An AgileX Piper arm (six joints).
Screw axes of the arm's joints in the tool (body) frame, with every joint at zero. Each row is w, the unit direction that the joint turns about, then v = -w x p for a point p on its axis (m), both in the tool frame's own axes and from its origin. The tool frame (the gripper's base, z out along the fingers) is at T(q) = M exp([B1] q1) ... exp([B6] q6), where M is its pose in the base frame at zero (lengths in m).
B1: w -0.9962 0 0.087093 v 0 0.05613 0
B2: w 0 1 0 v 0.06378 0 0.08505
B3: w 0 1 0 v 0.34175 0 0.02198
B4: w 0 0 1 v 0 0 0
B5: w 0 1 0 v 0.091 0 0
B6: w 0 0 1 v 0 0 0
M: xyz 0.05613 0 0.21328 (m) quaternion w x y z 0.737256 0 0.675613 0
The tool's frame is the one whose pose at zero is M.
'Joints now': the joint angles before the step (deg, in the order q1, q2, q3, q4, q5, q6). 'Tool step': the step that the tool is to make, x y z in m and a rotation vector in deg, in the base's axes. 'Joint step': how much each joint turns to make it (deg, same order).
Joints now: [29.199 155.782 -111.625 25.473 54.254 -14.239]
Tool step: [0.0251 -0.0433 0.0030 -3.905 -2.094 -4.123]
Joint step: [-5.155 -0.579 -0.090 -5.566 -0.257 2.508]
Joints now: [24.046 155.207 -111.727 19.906 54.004 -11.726]
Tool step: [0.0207 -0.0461 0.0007 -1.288 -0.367 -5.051]
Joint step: [-5.763 -0.021 -0.294 -1.774 0.326 0.489]
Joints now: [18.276 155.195 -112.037 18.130 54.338 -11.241]
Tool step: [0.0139 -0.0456 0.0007 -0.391 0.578 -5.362]
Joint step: [-5.636 -0.082 -0.019 -0.457 0.749 0.196]
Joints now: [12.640 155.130 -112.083 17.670 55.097 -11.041]
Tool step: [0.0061 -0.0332 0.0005 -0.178 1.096 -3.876]
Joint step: [-4.036 -0.049 0.000 -0.223 1.148 0.259]
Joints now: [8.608 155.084 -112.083 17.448 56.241 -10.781]
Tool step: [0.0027 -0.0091 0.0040 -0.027 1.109 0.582]
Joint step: [-1.125 0.199 -1.489 -0.512 2.709 -0.786]
